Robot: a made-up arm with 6 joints.
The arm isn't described. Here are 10 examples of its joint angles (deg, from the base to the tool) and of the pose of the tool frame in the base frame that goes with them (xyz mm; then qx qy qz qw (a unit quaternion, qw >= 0)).
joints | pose
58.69 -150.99 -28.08 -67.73 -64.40 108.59 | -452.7 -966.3 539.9 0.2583 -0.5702 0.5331 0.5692
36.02 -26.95 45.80 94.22 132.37 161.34 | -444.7 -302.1 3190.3 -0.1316 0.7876 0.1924 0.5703
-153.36 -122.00 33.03 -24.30 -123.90 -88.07 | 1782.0 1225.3 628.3 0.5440 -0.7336 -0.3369 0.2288
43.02 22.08 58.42 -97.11 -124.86 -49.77 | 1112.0 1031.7 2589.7 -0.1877 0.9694 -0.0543 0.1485
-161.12 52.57 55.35 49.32 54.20 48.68 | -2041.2 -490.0 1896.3 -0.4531 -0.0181 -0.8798 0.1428
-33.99 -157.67 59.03 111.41 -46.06 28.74 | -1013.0 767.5 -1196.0 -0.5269 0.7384 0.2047 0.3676
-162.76 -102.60 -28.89 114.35 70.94 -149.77 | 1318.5 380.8 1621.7 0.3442 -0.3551 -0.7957 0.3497
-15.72 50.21 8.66 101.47 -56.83 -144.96 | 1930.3 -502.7 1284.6 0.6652 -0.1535 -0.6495 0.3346
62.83 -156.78 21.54 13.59 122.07 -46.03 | -468.6 -1505.6 -460.0 0.2890 0.7834 -0.3250 0.4440
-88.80 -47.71 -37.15 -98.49 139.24 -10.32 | 14.5 57.6 1808.5 0.0902 0.9837 -0.0556 0.1451
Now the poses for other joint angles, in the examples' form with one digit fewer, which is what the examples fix.
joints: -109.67 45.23 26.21 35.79 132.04 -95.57
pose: -897 -1767 1652 0.557 -0.152 0.107 0.809
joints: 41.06 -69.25 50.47 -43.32 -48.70 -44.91
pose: -1139 -1280 2316 0.520 0.447 0.648 0.333
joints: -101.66 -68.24 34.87 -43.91 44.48 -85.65
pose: 72 1445 2395 0.298 -0.167 0.577 0.742
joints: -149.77 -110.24 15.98 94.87 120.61 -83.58
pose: 1858 1141 1036 -0.415 0.326 -0.667 0.526
